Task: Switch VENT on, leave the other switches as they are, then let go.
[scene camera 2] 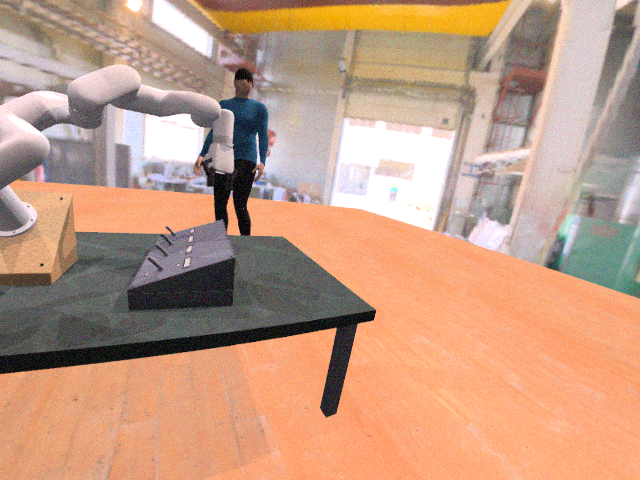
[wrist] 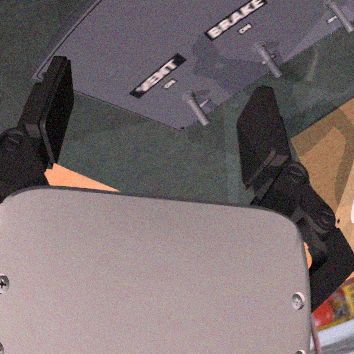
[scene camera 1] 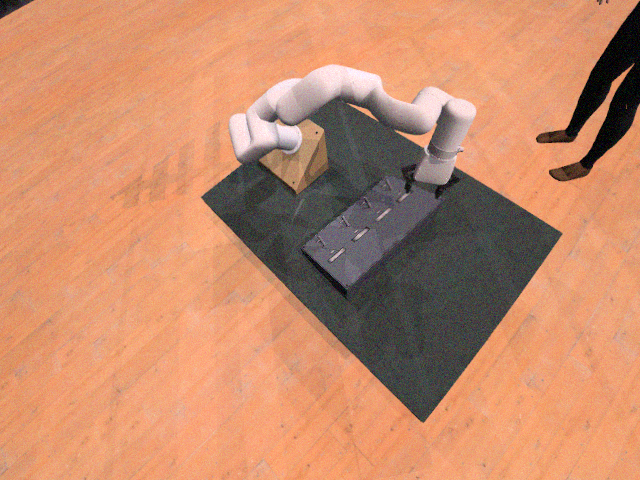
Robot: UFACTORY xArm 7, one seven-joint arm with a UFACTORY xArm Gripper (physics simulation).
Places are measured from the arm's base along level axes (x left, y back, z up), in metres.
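Pixels of known places: gripper, fingertip midpoint: (scene camera 2: 220,188) (wrist: 160,87) (scene camera 1: 421,193); arm's base, origin of the base link: (scene camera 2: 12,219) (scene camera 1: 290,139).
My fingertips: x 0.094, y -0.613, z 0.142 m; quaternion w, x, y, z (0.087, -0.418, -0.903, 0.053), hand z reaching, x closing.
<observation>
For each thing: its top centre in the pictures, then the offset to it from my fingertips. Level surfaces: height alone.
- VENT lever, middle of its top: (wrist: 200,119) (scene camera 1: 389,181) (scene camera 2: 170,225) dx +0.068, dy +0.181, dz -0.174 m
- BRAKE lever, middle of its top: (wrist: 274,69) dx -0.052, dy +0.177, dz -0.174 m
- dark table, its level: dz -0.300 m
The dark grey switch panel (scene camera 1: 361,260) (scene camera 2: 183,291) (wrist: 112,52) has a sloping top and a row of metal toggle levers. The VENT lever (wrist: 197,109) (scene camera 1: 387,184) (scene camera 2: 170,231) is at the end nearest my gripper. In the wrist view its tip points away from its ON mark, towards the panel's low edge. The BRAKE lever (wrist: 269,60) beside it leans the same way. My gripper (scene camera 1: 423,191) (scene camera 2: 219,181) (wrist: 160,88) is open and empty, above the VENT end of the panel. In the wrist view the VENT lever shows between the two fingers, nearer the right one, with no contact visible.
The panel stands on a dark table (scene camera 1: 465,310) (scene camera 2: 299,304). The arm's wooden base block (scene camera 1: 311,173) (scene camera 2: 31,258) is on the low-edge side of the panel. More levers (scene camera 1: 343,221) run along the panel away from VENT. A person (scene camera 2: 248,129) stands beyond the table.
</observation>
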